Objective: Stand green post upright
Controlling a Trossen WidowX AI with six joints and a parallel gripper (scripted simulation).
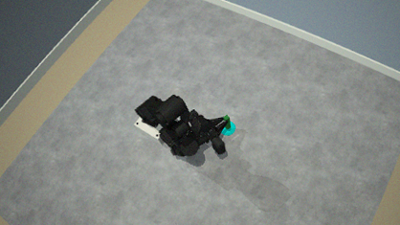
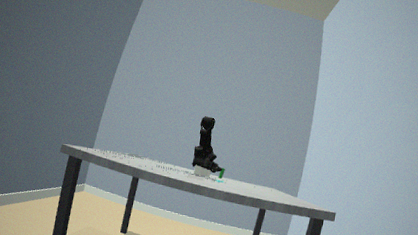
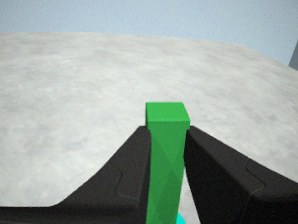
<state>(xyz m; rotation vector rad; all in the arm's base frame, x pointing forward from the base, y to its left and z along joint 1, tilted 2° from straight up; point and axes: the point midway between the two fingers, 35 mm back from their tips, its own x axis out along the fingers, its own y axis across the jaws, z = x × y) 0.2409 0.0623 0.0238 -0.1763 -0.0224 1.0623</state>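
Right now the cyan circle is 70 mm below my gripper tip. Round my gripper tip: green post (20 mm below).
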